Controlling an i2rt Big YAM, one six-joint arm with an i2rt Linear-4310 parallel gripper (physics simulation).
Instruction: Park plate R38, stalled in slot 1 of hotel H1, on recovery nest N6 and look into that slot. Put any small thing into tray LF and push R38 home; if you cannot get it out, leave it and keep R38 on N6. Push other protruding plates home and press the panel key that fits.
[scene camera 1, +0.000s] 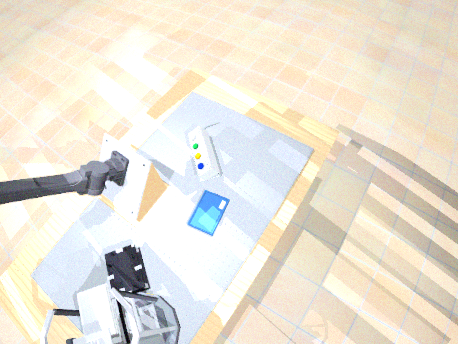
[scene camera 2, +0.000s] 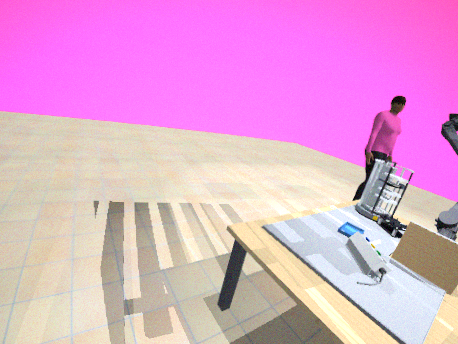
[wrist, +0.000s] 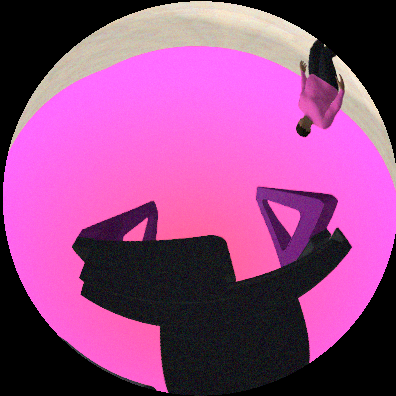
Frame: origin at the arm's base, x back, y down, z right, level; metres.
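Seen in the pictures: gripper, fingertip midpoint: (wrist: 206, 199); arm's base, link origin: (scene camera 1: 119, 168) (scene camera 2: 440, 246).
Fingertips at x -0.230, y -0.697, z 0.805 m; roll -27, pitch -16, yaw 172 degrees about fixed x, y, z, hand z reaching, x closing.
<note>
Pixels of each thing's top centre, then the offset from my fingertips to it. "spot": a spot on its surface instead.
- black nest-like block, top centre: (scene camera 1: 121, 269) (scene camera 2: 397, 220) dy +0.758, dx -0.021, dz -0.525 m
- blue tray, top centre: (scene camera 1: 208, 211) (scene camera 2: 352, 229) dy +0.816, dx -0.128, dz -0.884 m
- pale key panel, top centre: (scene camera 1: 201, 147) (scene camera 2: 372, 244) dy +0.750, dx +0.038, dz -1.076 m
- cable, surface spot: (scene camera 2: 367, 283) spot: dy +0.827, dx +0.119, dz -1.235 m
My gripper (wrist: 206, 199) is open in the wrist view, its two purple fingers wide apart with pink background between them. A hotel rack (scene camera 1: 82, 310) (scene camera 2: 371, 187) stands at the lower left in scene camera 1; its slots, plate R38 and other plates cannot be told apart. A black nest-like block (scene camera 1: 127, 269) (scene camera 2: 393, 225) lies beside it, its label unreadable. A blue tray (scene camera 1: 209, 213) (scene camera 2: 351, 229) lies on the mat. A pale key panel (scene camera 1: 209, 154) (scene camera 2: 366, 252) has green (scene camera 1: 195, 146), yellow (scene camera 1: 198, 156) and blue (scene camera 1: 200, 166) keys.
An upright board (scene camera 1: 120, 185) (scene camera 2: 425, 255) stands at the mat's edge, near a dark grey arm section (scene camera 1: 92, 178). A cable (scene camera 2: 367, 283) leaves the panel. A person in pink (scene camera 2: 385, 134) (wrist: 317, 100) stands beyond the table. Dark arm parts (scene camera 2: 450, 131) show at the right in scene camera 2.
</note>
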